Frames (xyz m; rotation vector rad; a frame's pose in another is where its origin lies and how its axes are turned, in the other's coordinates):
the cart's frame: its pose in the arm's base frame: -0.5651 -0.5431 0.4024 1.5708 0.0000 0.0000
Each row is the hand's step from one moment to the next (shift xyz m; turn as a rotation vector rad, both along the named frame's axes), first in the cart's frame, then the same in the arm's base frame.
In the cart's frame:
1: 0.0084 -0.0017 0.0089 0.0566 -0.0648 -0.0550
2: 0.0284 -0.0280 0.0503 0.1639 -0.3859 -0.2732
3: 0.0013 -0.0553 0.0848 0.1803 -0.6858 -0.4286
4: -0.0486 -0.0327 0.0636 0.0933 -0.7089 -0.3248
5: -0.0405 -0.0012 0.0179 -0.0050 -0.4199 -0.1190
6: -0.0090 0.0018 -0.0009 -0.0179 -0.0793 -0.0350
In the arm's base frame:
1: 0.0084 -0.0089 -0.0017 0.0566 0.0550 -0.0648
2: 0.0284 -0.0503 -0.0280 0.1639 0.2732 -0.3859
3: 0.0013 -0.0848 -0.0553 0.1803 0.4286 -0.6858
4: -0.0486 -0.0636 -0.0327 0.0933 0.3248 -0.7089
5: -0.0405 -0.0179 -0.0012 -0.0050 0.1190 -0.4199
6: -0.0090 0.0009 0.0018 -0.0179 0.0350 -0.0793

